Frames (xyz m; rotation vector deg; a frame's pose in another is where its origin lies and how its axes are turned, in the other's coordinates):
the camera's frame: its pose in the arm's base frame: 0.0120 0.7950 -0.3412 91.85 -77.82 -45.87
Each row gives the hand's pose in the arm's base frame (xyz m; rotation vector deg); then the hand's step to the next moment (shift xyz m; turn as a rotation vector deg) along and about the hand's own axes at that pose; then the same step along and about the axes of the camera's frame.
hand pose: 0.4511 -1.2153 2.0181 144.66 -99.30 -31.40
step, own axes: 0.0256 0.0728 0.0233 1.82 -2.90 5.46
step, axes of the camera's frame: 0.0322 0.0174 0.0718 -0.43 -6.32 1.20
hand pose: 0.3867 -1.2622 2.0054 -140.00 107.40 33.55
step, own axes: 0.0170 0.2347 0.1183 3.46 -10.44 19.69
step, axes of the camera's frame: 0.0008 0.0496 0.2587 -4.44 -21.76 3.95
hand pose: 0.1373 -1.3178 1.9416 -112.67 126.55 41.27
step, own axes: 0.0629 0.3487 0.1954 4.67 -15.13 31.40
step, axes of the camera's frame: -0.1241 0.0743 0.3779 -8.14 -33.49 6.97
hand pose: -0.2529 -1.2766 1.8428 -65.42 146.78 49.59
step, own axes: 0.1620 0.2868 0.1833 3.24 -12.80 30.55
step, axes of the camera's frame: -0.2280 0.0520 0.2957 -9.71 -31.20 6.30
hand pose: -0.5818 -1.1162 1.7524 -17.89 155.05 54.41
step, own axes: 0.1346 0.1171 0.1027 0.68 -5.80 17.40
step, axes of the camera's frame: -0.1675 0.0097 0.1193 -6.57 -16.99 2.21
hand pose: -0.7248 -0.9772 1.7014 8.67 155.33 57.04
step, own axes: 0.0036 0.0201 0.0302 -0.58 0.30 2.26
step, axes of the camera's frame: -0.0336 -0.0122 -0.0072 -1.34 -1.77 -0.77
